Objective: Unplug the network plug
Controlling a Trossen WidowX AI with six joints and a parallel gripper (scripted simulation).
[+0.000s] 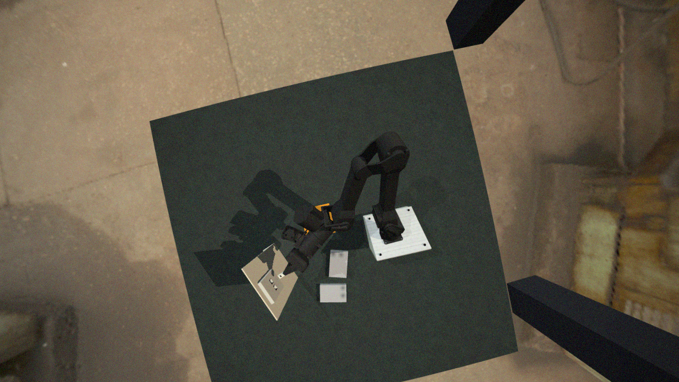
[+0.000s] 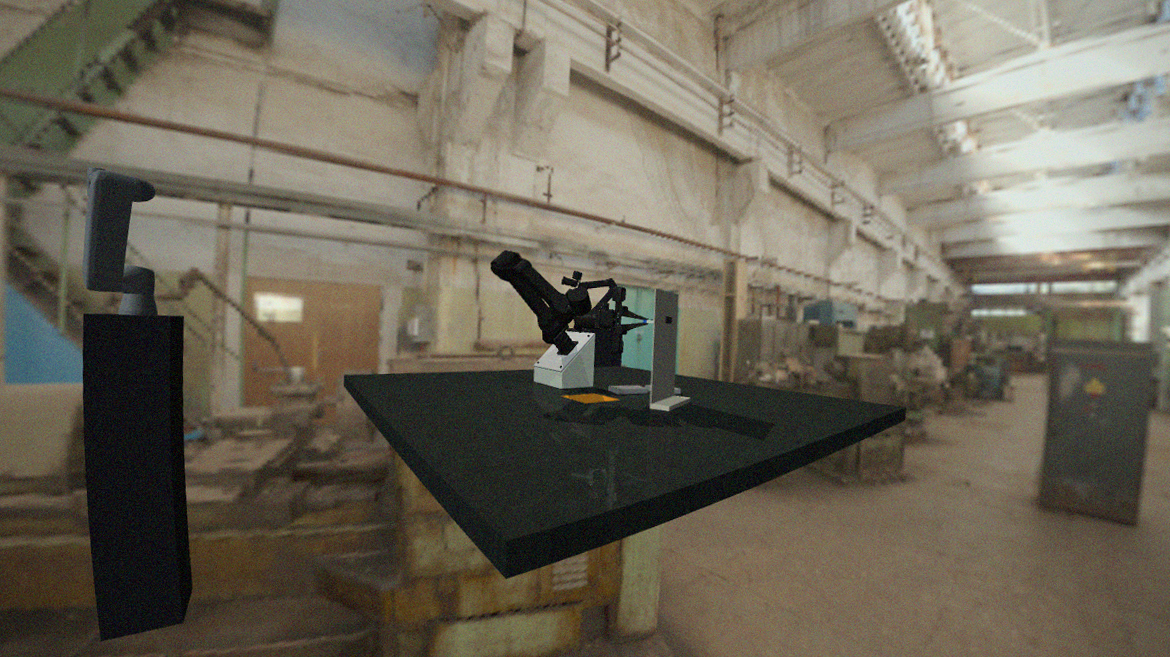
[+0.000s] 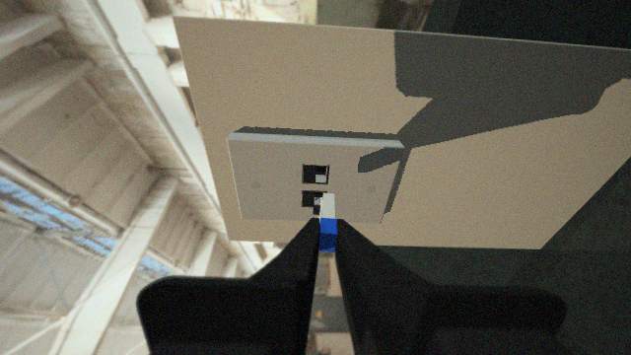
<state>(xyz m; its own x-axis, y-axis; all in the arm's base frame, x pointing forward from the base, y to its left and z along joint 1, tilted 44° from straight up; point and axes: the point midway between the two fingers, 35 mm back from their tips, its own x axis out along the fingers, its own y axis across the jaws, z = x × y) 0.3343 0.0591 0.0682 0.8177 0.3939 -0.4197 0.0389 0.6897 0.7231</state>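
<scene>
My gripper tip is now 22 cm above the orange marked square, 11 cm to the left of it and 11 cm past it. The rest, counted from my gripper tip: upright panel 8 cm below, 6 cm ahead, 2 cm to the left; then network plug 1 cm ahead.
</scene>
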